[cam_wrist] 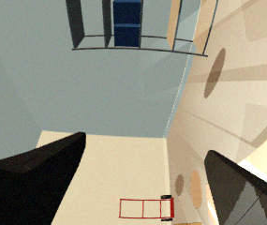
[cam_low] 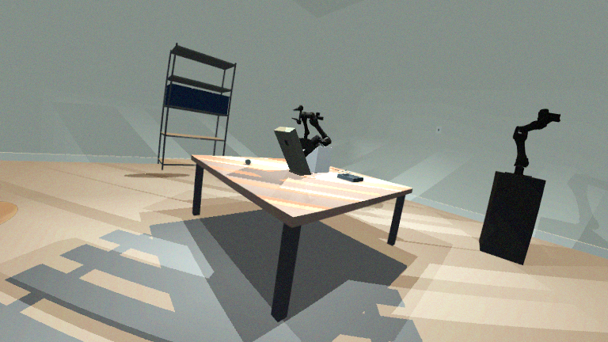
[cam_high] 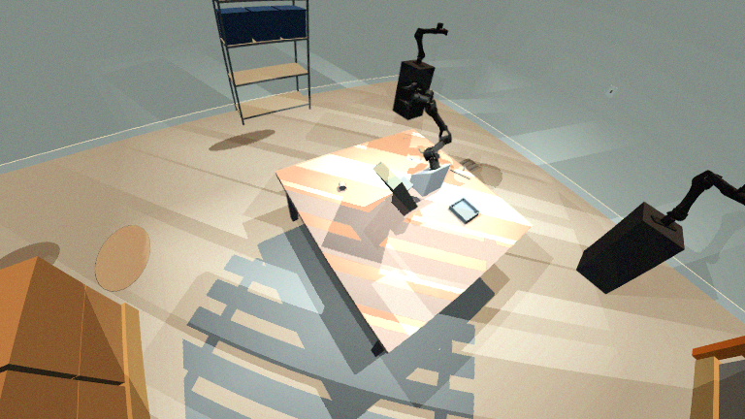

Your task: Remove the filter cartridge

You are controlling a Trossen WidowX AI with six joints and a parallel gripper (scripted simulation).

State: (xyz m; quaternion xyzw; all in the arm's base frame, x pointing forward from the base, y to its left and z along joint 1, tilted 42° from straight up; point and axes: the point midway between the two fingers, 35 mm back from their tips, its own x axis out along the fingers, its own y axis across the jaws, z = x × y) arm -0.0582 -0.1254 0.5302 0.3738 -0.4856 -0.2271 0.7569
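Now: the round grey filter cartridge 450 mm to the left of my gripper tip, 420 mm ahead of it and 250 mm below it. Round my gripper tip: service panel (460 mm to the left, 380 mm ahead, 320 mm below); dark tray (770 mm to the left, 480 mm below, 10 mm ahead).
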